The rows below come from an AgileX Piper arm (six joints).
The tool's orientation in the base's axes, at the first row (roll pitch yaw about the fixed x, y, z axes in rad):
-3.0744, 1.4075, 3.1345
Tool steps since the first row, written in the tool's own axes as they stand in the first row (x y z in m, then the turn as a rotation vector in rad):
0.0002, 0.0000, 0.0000, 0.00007, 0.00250, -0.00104
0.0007, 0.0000, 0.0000, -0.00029, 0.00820, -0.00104
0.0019, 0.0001, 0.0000, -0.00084, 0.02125, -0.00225
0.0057, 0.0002, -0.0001, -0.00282, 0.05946, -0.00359
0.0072, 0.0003, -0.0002, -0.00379, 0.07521, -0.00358
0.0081, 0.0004, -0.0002, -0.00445, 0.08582, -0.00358
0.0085, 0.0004, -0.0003, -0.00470, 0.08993, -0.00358
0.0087, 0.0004, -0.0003, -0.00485, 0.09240, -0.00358
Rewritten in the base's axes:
0.0000, 0.0000, -0.0002, -0.00085, 0.00257, 0.00007
-0.0001, 0.0000, -0.0007, -0.00037, 0.00825, 0.00037
-0.0003, 0.0001, -0.0019, -0.00052, 0.02136, 0.00096
-0.0010, 0.0002, -0.0056, 0.00129, 0.05956, 0.00272
-0.0013, 0.0003, -0.0071, 0.00261, 0.07526, 0.00350
-0.0015, 0.0004, -0.0080, 0.00349, 0.08584, 0.00403
-0.0016, 0.0004, -0.0083, 0.00384, 0.08994, 0.00424
-0.0017, 0.0004, -0.0085, 0.00404, 0.09241, 0.00436

